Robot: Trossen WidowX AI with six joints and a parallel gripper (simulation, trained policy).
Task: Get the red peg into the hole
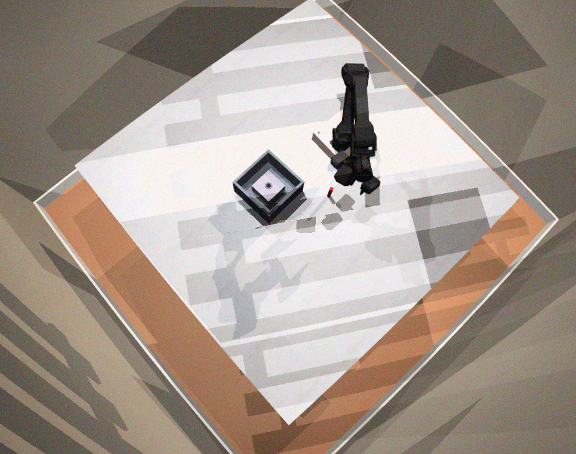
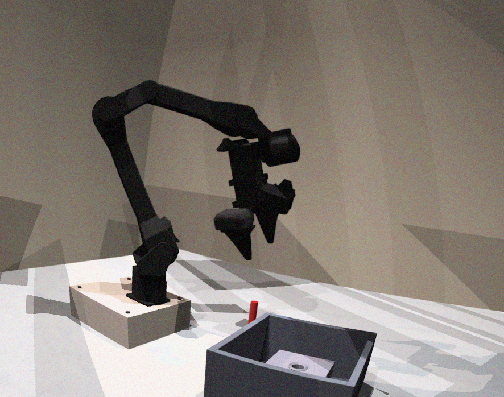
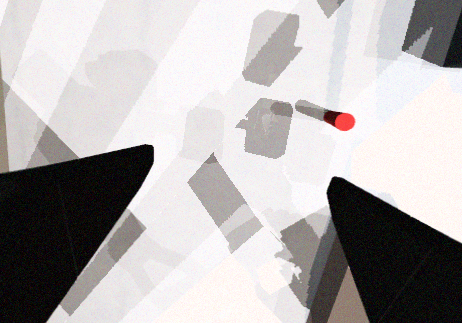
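Now: the red peg 130 mm below my gripper tip, 60 mm to the right of it and 30 mm ahead of it. From my gripper tip the other things lie so: plate: 220 mm to the right, 210 mm ahead, 120 mm below; then dark box: 220 mm to the right, 210 mm ahead, 140 mm below.
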